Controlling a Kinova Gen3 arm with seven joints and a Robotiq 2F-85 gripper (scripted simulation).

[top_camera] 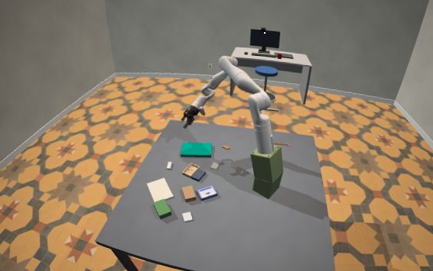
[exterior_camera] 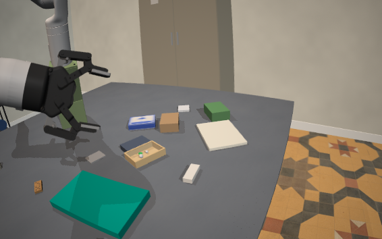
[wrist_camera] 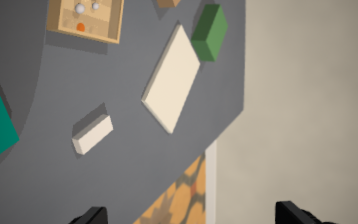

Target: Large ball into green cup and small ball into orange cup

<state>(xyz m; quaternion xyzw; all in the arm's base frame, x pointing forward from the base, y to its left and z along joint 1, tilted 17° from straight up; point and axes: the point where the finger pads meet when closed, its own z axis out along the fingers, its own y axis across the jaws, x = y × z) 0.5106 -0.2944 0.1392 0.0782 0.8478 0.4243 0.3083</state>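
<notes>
My hand is 25 cm above the covered wooden puzzle, 20 cm to the right of it and 6 cm past it. Also, from my hand: teal slab: 24 cm below, 8 cm behind, 3 cm to the right; small white block: 25 cm below, 16 cm to the left, 10 cm ahead; dark blue block: 24 cm to the left, 24 cm below, 12 cm behind.
</notes>
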